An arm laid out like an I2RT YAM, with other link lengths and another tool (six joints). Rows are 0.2 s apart.
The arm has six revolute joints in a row. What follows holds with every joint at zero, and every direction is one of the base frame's.
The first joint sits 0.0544 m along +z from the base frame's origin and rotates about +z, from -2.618 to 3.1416 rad.
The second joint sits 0.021 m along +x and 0.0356 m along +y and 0.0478 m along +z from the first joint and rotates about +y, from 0 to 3.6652 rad.
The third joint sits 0.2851 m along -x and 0.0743 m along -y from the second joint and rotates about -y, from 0 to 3.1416 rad.
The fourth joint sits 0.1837 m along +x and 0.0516 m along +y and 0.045 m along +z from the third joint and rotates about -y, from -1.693 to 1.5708 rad.
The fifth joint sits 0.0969 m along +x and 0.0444 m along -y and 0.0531 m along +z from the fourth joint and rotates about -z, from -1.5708 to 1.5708 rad.
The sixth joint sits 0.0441 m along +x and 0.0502 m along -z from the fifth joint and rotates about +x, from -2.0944 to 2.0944 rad.
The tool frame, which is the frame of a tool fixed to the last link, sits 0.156 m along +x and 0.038 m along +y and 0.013 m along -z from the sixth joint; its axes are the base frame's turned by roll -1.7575, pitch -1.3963 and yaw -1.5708 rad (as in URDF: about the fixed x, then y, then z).
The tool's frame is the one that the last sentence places.
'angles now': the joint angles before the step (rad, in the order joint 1, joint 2, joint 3, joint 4, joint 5, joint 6). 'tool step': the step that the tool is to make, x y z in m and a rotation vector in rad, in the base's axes. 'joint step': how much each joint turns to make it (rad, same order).
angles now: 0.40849 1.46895 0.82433 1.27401 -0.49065 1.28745
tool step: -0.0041 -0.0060 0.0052 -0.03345 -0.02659 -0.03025
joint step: -0.02313 -0.04341 0.01843 -0.07074 -0.01829 -0.04275
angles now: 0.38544 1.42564 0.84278 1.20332 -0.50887 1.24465
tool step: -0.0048 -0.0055 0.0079 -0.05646 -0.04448 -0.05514
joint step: -0.02230 -0.05997 0.04235 -0.12416 -0.01247 -0.08644
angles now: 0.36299 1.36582 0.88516 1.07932 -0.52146 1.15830
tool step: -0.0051 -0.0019 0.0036 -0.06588 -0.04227 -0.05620
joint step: -0.00847 -0.05698 0.03888 -0.13137 -0.00210 -0.10406
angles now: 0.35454 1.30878 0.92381 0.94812 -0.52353 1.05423
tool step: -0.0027 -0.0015 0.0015 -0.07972 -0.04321 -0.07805
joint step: 0.00015 -0.05933 0.04918 -0.16170 0.02136 -0.13444
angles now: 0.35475 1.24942 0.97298 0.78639 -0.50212 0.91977
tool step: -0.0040 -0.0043 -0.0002 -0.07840 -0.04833 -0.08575
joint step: 0.00184 -0.06065 0.03679 -0.14309 0.03518 -0.13655
